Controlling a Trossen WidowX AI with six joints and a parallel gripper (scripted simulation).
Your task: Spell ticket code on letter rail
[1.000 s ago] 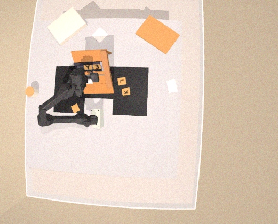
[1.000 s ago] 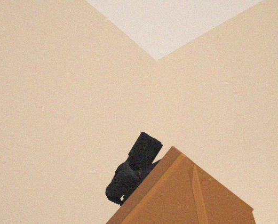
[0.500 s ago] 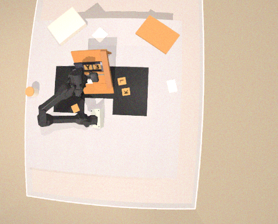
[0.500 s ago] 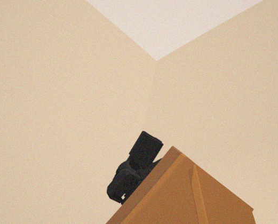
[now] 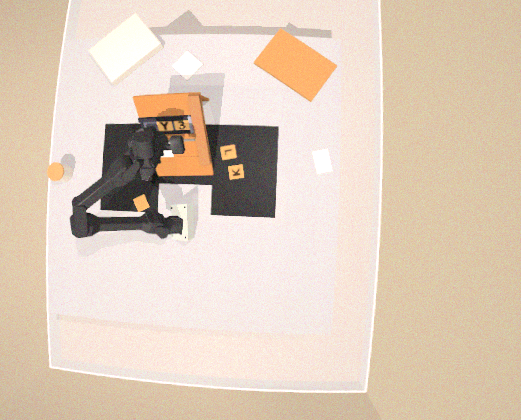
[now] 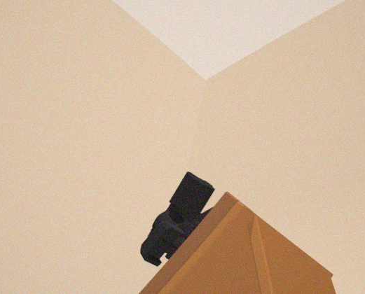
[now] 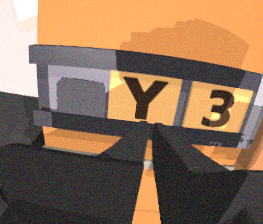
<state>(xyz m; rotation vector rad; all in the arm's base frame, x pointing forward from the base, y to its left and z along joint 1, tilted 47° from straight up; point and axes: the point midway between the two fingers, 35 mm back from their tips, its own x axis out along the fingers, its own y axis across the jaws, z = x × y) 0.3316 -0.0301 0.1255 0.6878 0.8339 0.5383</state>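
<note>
My gripper tip is now 260 mm to the left of the k tile, 210 mm above it and 70 mm past it. Also, from my gripper tip: f tile: 210 mm below, 170 mm to the left, 80 mm behind; then black mat: 210 mm below, 130 mm behind, 50 mm to the right; then white ticket: 110 mm below, 40 mm to the left, 40 mm behind.
</note>
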